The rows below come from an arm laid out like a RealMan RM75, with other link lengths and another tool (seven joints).
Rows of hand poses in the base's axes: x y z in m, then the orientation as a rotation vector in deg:
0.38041, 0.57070, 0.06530, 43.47, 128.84, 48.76
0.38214, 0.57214, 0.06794, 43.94, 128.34, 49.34
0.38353, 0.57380, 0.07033, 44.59, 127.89, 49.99
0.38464, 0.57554, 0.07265, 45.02, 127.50, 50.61
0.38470, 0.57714, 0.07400, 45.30, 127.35, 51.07
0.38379, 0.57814, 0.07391, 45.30, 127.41, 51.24
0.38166, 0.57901, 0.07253, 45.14, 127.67, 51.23
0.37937, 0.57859, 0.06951, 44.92, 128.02, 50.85
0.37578, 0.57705, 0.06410, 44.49, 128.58, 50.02
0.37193, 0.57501, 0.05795, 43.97, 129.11, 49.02
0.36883, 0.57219, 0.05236, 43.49, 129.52, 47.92
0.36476, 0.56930, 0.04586, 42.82, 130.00, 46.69
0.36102, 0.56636, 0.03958, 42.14, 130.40, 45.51
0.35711, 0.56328, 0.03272, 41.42, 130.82, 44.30
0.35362, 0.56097, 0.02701, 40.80, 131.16, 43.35
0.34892, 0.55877, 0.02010, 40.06, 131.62, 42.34
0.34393, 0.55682, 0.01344, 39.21, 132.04, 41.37
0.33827, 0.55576, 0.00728, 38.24, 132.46, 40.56
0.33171, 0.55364, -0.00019, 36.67, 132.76, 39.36
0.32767, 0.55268, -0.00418, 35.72, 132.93, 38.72
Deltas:
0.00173, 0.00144, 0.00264, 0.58, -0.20, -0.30
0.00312, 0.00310, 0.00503, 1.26, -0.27, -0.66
0.00423, 0.00484, 0.00735, 1.85, -0.39, -0.88
0.00429, 0.00644, 0.00870, 2.27, -0.37, -0.95
0.00338, 0.00744, 0.00861, 2.39, -0.32, -0.87
0.00125, 0.00831, 0.00723, 2.33, -0.17, -0.67
-0.00104, 0.00789, 0.00421, 1.97, 0.01, -0.51
-0.00463, 0.00635, -0.00120, 1.22, 0.26, -0.29
-0.00848, 0.00431, -0.00735, 0.33, 0.46, -0.08
-0.01158, 0.00149, -0.01294, -0.62, 0.57, 0.03
-0.01565, -0.00140, -0.01944, -1.72, 0.67, 0.23
-0.01939, -0.00434, -0.02572, -2.78, 0.70, 0.43
-0.02330, -0.00742, -0.03258, -3.88, 0.75, 0.65
-0.02679, -0.00973, -0.03829, -4.76, 0.77, 0.86
-0.03149, -0.01193, -0.04520, -5.71, 0.86, 1.18
-0.03648, -0.01388, -0.05186, -6.67, 0.87, 1.56
-0.04214, -0.01494, -0.05802, -7.55, 0.84, 2.06
-0.04870, -0.01706, -0.06549, -8.88, 0.47, 2.75
-0.05274, -0.01802, -0.06948, -9.63, 0.24, 3.19

